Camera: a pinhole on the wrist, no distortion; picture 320 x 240 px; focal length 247.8 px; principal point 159.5 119.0 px. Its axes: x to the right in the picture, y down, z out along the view. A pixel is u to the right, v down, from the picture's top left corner.
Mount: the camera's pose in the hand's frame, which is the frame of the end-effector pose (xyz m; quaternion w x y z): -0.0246 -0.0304 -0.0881 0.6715 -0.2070 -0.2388 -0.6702
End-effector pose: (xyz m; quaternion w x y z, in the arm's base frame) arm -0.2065 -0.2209 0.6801 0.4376 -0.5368 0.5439 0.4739
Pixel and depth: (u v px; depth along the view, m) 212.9 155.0 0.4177
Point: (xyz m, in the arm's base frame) -0.3652 0.0706 0.6195
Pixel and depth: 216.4 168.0 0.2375
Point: -0.2800 -0.0900 0.6491
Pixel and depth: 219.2 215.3 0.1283
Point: -0.2308 -0.1901 0.6562
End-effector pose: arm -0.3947 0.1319 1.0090 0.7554 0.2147 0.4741 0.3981
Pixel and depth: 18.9 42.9 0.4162
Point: -0.5080 0.2421 1.4301
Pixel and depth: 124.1 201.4 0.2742
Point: -0.3489 0.2805 1.1470
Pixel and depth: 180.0 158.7 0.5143
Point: -0.1711 0.3232 1.3230
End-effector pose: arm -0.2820 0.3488 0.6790 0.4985 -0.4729 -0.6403 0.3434
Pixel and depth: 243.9 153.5 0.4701
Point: -0.6229 0.4177 0.4689
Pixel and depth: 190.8 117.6 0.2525
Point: -0.3830 0.3477 0.5452
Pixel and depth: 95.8 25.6 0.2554
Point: -0.2993 0.2819 0.4604
